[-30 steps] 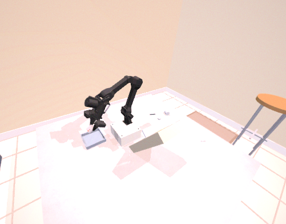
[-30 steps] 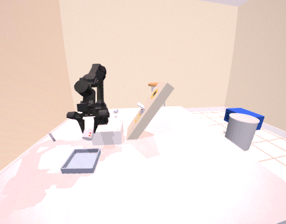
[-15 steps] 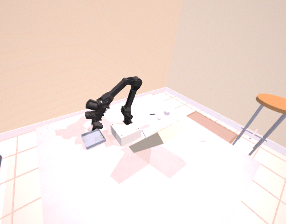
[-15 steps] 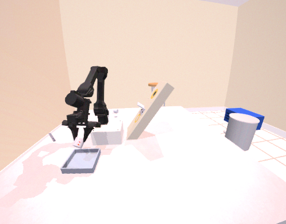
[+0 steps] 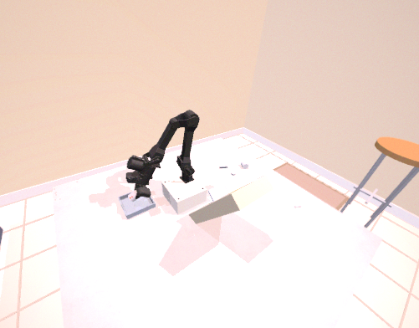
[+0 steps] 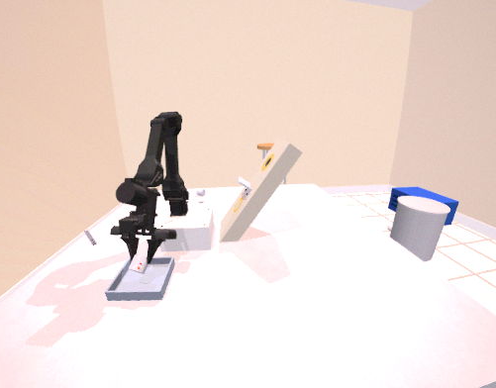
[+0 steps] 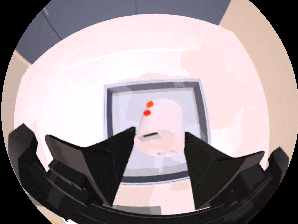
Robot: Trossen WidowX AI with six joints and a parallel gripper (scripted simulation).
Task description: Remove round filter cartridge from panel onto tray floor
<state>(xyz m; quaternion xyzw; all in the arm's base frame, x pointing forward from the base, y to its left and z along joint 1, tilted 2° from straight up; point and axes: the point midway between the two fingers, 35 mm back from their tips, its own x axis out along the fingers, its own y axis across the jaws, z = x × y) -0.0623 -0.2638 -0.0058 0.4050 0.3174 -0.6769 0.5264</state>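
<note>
My gripper tip is now right at the round filter cartridge. Also, from my gripper tip: grey tray: 60 mm below.
</note>
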